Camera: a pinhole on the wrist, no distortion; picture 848 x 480 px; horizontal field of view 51.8 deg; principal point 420.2 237.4 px. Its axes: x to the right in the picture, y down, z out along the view. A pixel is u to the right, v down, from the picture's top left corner.
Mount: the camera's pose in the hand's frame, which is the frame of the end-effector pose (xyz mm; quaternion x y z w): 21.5 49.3 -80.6 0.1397 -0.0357 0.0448 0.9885
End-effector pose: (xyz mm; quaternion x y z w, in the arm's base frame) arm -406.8 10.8 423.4 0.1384 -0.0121 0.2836 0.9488
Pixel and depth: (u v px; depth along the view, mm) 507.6 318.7 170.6
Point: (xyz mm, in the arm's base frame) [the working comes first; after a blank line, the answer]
In the camera's frame: 17.1 15.9 170.6

-389.1 15.9 516.0
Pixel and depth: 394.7 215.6 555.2
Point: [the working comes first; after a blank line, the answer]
In the camera's frame: -16.2 -13.9 555.2

-338.2 -219.5 819.2
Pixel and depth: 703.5 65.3 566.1
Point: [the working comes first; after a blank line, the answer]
In the camera's frame: 183.7 -111.6 566.1

-120.3 -173.3 819.9
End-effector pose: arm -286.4 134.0 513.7 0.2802 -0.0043 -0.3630 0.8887
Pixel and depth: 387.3 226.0 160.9
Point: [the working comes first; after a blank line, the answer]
In the camera's frame: -6.1 -2.1 160.9

-295.8 95.1 574.5
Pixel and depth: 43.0 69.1 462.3
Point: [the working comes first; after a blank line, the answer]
In the camera's frame: -199.7 -89.1 462.3

-614.1 -3.7 732.3
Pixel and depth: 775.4 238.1 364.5
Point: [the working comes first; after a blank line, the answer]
In the camera's frame: 148.3 0.3 364.5

-263.1 -124.2 701.4
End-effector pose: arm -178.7 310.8 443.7 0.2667 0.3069 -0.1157 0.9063
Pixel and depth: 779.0 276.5 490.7
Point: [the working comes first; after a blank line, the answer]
In the camera's frame: 201.6 22.0 490.7

156.3 31.0 580.7
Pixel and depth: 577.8 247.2 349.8
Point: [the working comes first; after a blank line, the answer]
In the camera's frame: 63.1 3.9 349.8

-14.6 130.2 562.8
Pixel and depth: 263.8 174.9 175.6
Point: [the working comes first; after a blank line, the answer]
In the camera's frame: -31.5 -12.6 175.6

-158.3 254.5 504.0
